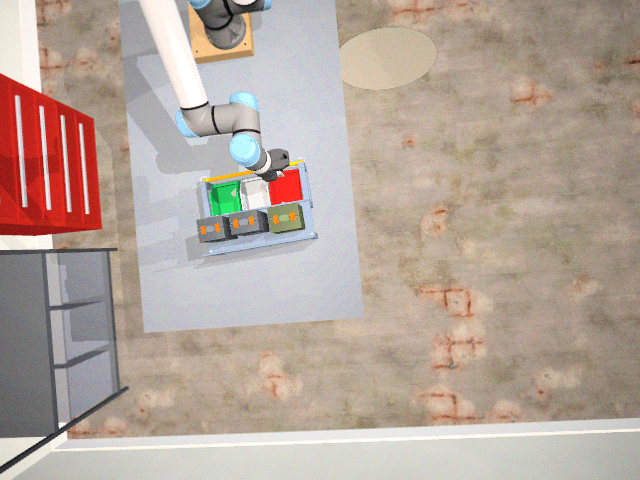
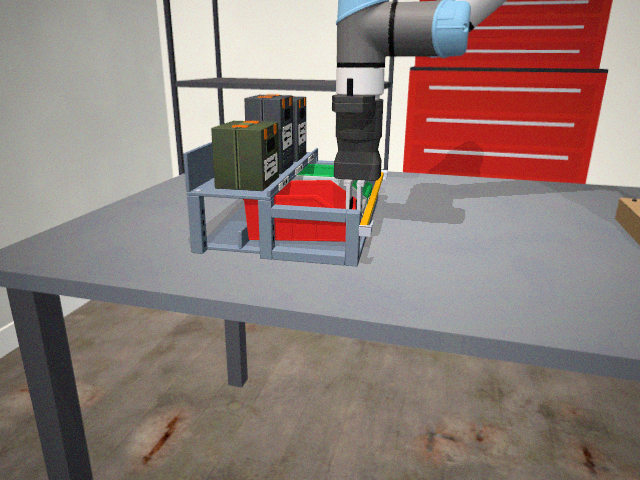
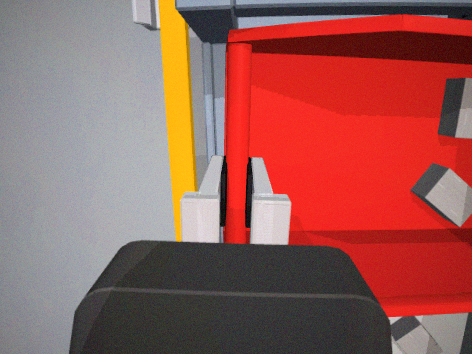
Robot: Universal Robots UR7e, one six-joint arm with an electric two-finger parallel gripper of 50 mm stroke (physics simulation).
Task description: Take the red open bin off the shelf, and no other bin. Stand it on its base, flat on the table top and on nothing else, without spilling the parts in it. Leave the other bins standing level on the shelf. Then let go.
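Seen in the pictures: gripper, between the fingertips: (image 1: 281, 173) (image 3: 236, 177); arm's base, origin of its link: (image 1: 226, 30).
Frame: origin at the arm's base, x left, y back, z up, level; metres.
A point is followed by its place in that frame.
Observation:
The red open bin (image 1: 286, 188) {z -0.015, x 0.287, y -0.561 m} (image 2: 310, 229) {z 0.001, x 0.341, y -0.554 m} (image 3: 325, 175) {z -0.015, x 0.276, y -0.559 m} is in the right-hand bay of the shelf's lower level (image 2: 310, 212) {z 0.038, x 0.368, y -0.541 m}, between the side rails, and looks about level. Whether its base touches the shelf floor I cannot tell. Grey block-like parts (image 3: 455, 107) {z -0.008, x 0.328, y -0.612 m} lie in it. My gripper (image 1: 279, 175) {z 0.004, x 0.267, y -0.512 m} (image 2: 354, 196) (image 3: 236, 177) {z 0.004, x 0.267, y -0.512 m} points down and is shut on the bin's front rim, one finger inside and one outside. A white bin (image 1: 253, 195) {z -0.035, x 0.161, y -0.596 m} stands beside it, with a green bin (image 1: 224, 198) {z -0.035, x 0.050, y -0.619 m} (image 2: 317, 170) {z 0.025, x 0.048, y -0.692 m} beyond; both look level.
A yellow bar (image 1: 227, 176) {z 0.021, x 0.075, y -0.544 m} (image 2: 373, 201) {z 0.020, x 0.204, y -0.502 m} (image 3: 177, 100) {z 0.021, x 0.297, y -0.479 m} runs along the shelf front, close to the outer finger. An olive case (image 1: 285, 218) {z 0.155, x 0.332, y -0.680 m} (image 2: 245, 157) {z 0.110, x 0.370, y -0.652 m} and two dark grey cases (image 1: 212, 228) {z 0.179, x 0.111, y -0.736 m} stand on the upper level behind the bins. The shelf stands on the grey table (image 1: 248, 294) {z -0.044, x 0.181, y -0.969 m} (image 2: 465, 289) {z -0.044, x 0.350, y -0.307 m}.

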